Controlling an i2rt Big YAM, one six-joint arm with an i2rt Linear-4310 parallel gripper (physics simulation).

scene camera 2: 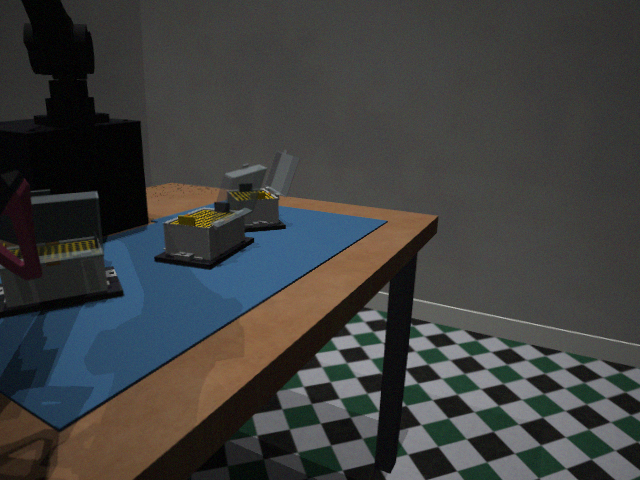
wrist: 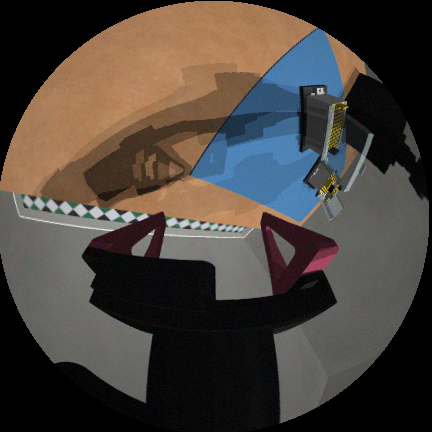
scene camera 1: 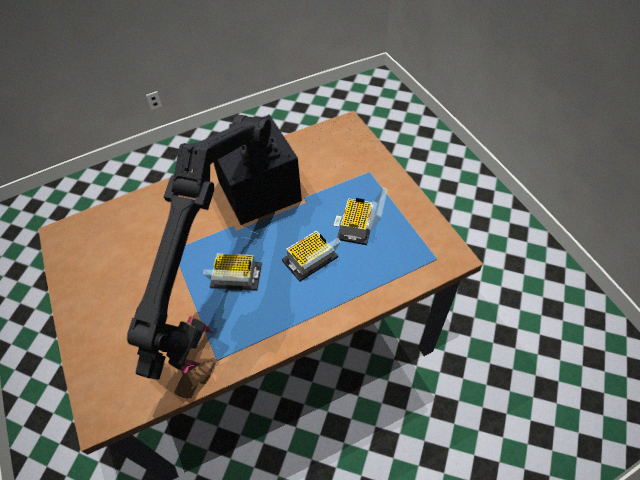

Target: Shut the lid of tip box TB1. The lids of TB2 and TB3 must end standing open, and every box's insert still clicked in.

Note:
The pictures show: the gripper and a tip box TB1.
The gripper is seen too in the wrist view.

